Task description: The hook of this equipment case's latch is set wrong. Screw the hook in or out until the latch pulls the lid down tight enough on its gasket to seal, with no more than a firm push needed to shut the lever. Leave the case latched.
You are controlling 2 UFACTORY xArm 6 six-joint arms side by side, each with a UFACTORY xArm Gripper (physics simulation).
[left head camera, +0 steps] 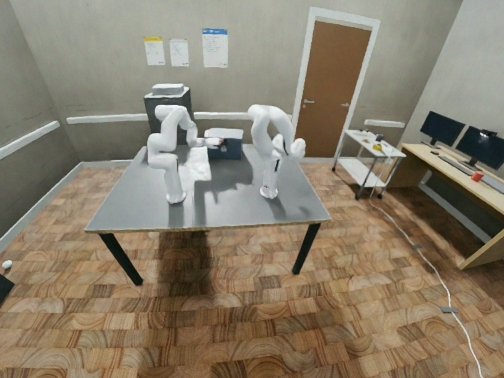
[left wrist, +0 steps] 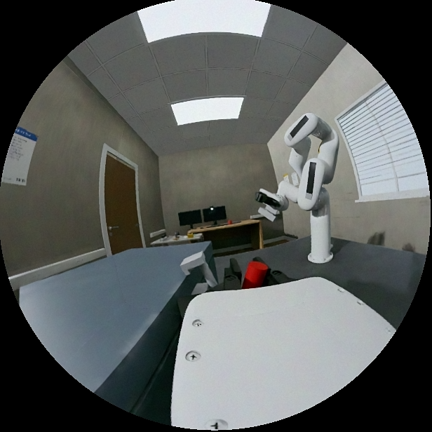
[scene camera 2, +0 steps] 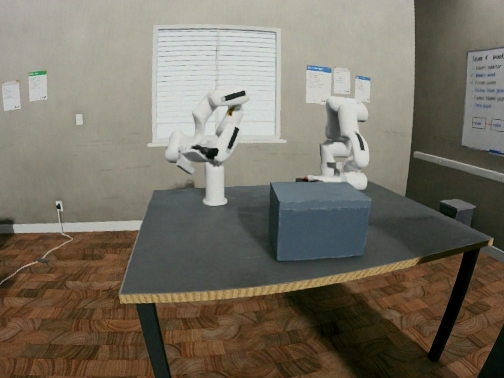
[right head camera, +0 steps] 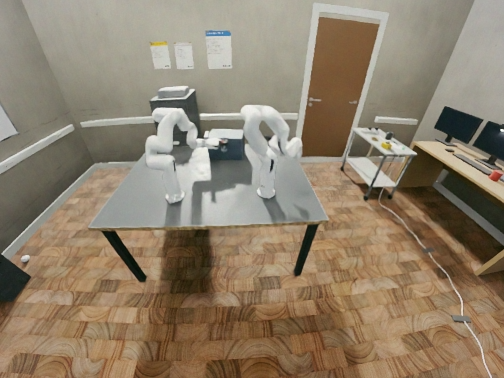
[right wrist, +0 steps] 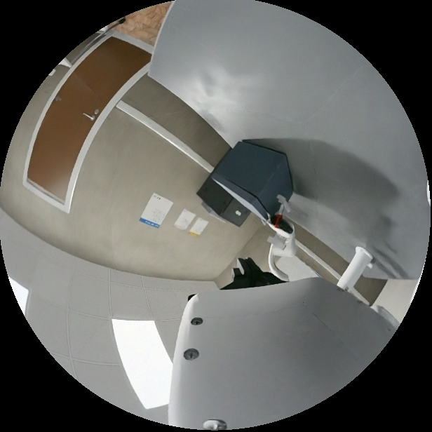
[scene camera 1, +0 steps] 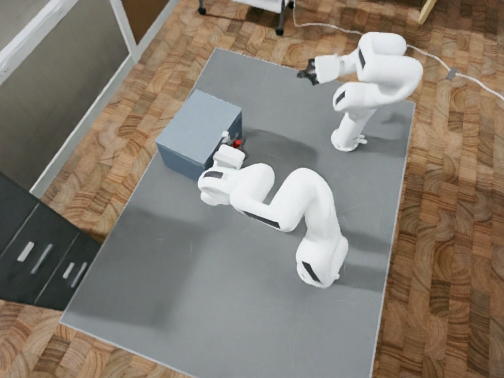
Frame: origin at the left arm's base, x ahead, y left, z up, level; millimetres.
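Seen in the pictures: left gripper, fingertip midpoint: [left head camera: 227, 142] [right head camera: 227, 142] [scene camera 1: 240, 136]; right gripper, fingertip midpoint: [scene camera 2: 217, 151] [right head camera: 265, 136] [scene camera 1: 298, 75]; left arm's base, origin of the base link: [left head camera: 176, 196] [right head camera: 175, 196]; right arm's base, origin of the base link: [left head camera: 268, 192] [scene camera 2: 215, 201] [right head camera: 266, 192] [scene camera 1: 344, 140].
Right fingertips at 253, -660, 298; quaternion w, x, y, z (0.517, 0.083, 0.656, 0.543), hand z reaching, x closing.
Note:
Offsets run from my right fingertips to a thing's top centre, as dx, dy, dz. "*": to the spot under its first point. Level surfaces: height alone.
The blue-grey equipment case {+289, +290, -68} [left head camera: 234, 151] [right head camera: 232, 151] [scene camera 1: 200, 122] [scene camera 2: 320, 232] [left wrist: 100, 305] [right wrist: 255, 170] stands near the table's far edge, its lid appearing down. Its latch has a red lever handle {* +156, +326, -89} [scene camera 1: 237, 143] [left wrist: 255, 274] [right wrist: 278, 220], standing out from the case, and a pale metal hook part [left wrist: 194, 262] [scene camera 1: 226, 135] at the lid's edge. My left gripper [left wrist: 243, 268] is at the latch, its dark fingers close on both sides of the red handle, apparently shut on it. The fingertips and hook's thread are hidden. My right gripper [scene camera 1: 301, 75] [right wrist: 242, 268] is shut and empty, raised away from the case.
The grey table {dz -298} [scene camera 1: 240, 280] carries both arm bases. A dark cabinet [left head camera: 150, 112] [scene camera 1: 40, 250] stands beyond the table's far left corner in the left head view. A white cart [left head camera: 357, 170] and a desk [left head camera: 450, 165] are off to the right there.

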